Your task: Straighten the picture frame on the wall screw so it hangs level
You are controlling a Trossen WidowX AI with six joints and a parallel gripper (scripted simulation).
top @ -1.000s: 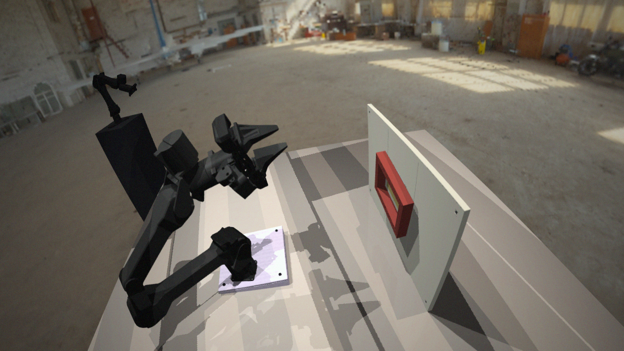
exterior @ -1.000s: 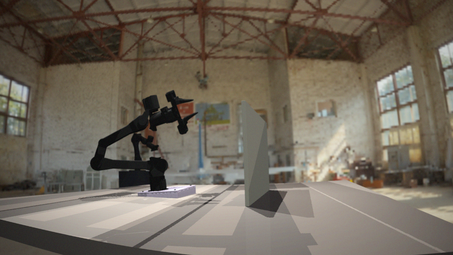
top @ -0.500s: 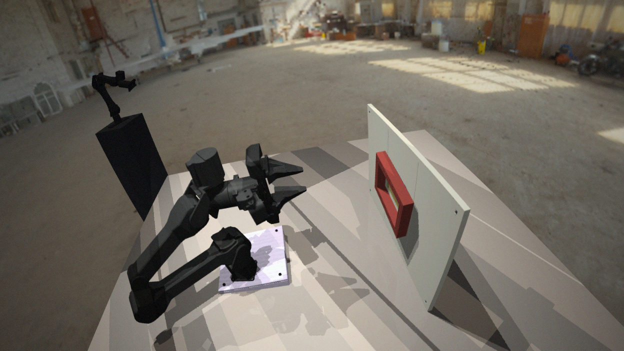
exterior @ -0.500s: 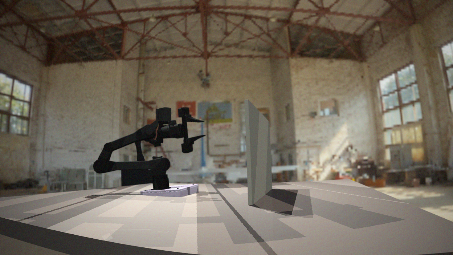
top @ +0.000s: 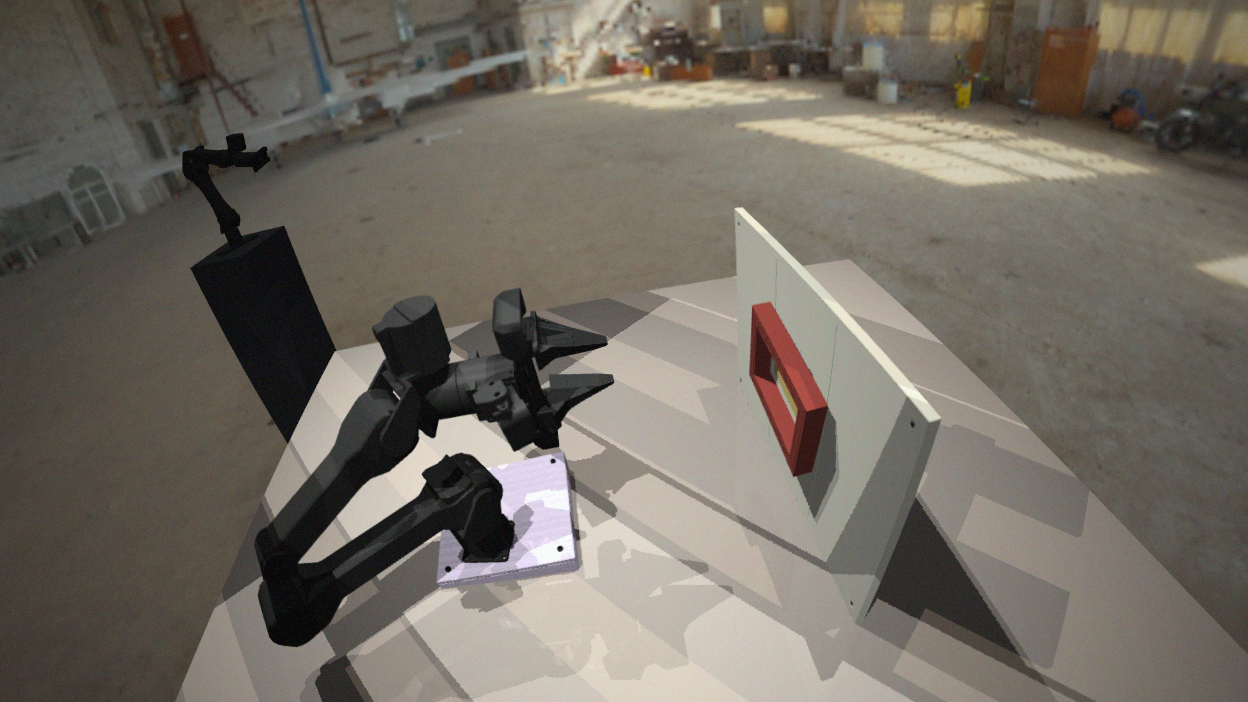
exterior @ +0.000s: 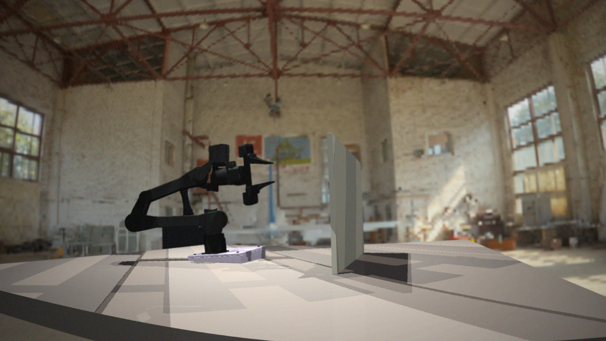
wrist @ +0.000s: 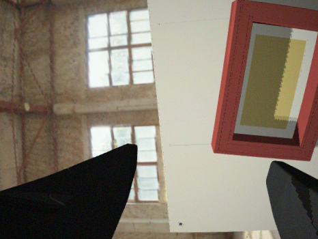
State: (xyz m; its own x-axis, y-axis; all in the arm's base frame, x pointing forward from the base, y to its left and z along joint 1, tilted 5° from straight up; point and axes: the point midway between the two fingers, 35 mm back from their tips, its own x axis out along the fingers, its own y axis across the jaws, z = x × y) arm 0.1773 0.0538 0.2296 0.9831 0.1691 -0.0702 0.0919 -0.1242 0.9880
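Right now the red picture frame is 20 cm ahead of my gripper tip, 10 cm below it and 5 cm to the left of it. From my gripper tip the other things lie so: wall panel (21 cm ahead, 11 cm below, 5 cm to the left).
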